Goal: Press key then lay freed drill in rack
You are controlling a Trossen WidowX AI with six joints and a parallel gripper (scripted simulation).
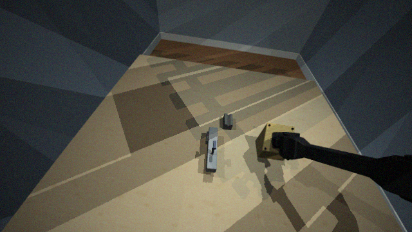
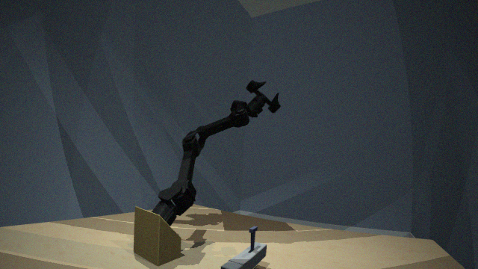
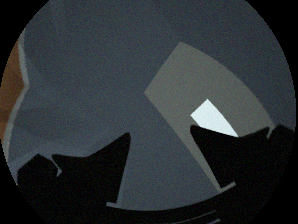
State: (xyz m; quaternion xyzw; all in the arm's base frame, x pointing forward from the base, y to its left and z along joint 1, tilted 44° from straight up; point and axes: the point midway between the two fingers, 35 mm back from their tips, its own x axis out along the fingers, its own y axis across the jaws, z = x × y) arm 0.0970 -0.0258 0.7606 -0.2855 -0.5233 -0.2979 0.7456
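Right now the key is 10 cm ahead of my gripper tip, 47 cm to the right of it and 58 cm below it. Also, from my gripper tip: grey housing 10 cm ahead, 51 cm to the right, 64 cm below; small grey rack 1 cm ahead, 67 cm to the right, 66 cm below; drill 10 cm ahead, 52 cm to the right, 63 cm below.
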